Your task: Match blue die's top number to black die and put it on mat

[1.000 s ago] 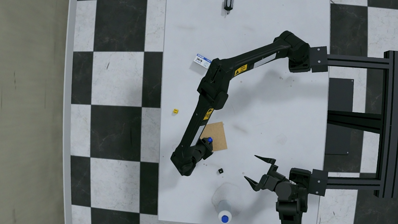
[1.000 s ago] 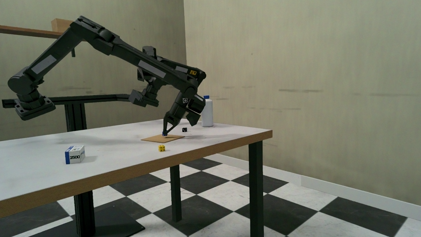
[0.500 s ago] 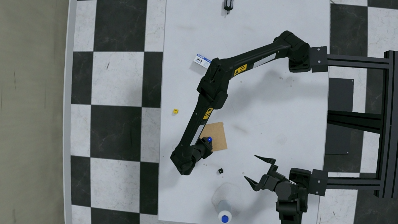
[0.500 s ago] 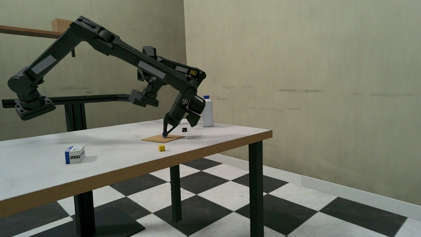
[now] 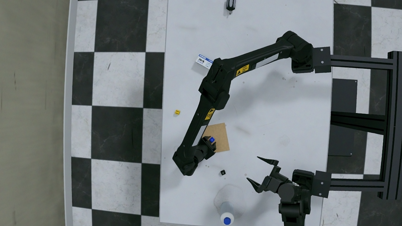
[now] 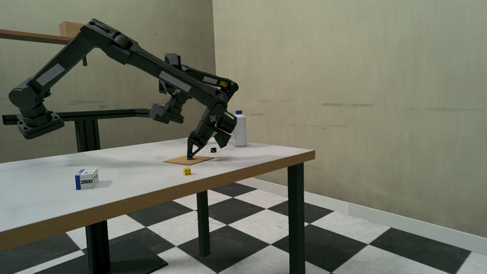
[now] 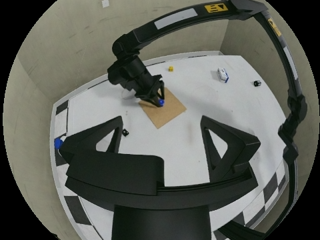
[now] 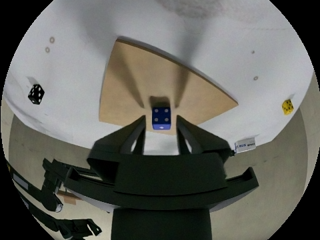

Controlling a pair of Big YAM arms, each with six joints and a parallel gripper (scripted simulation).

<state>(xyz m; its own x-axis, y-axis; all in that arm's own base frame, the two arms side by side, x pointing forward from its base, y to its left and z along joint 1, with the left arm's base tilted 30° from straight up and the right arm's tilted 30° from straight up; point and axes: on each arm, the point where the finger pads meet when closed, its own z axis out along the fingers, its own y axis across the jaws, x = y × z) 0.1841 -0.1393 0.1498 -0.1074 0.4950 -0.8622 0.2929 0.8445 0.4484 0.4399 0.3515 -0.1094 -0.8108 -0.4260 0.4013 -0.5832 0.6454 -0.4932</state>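
Observation:
My right hand is 1 cm above the blue die. From my right hand the other things lie so: black die: 17 cm to the left, 5 cm behind, 1 cm below; then tan mat: 2 cm below, 1 cm behind; then yellow die: 17 cm ahead, 14 cm to the right, 1 cm below.

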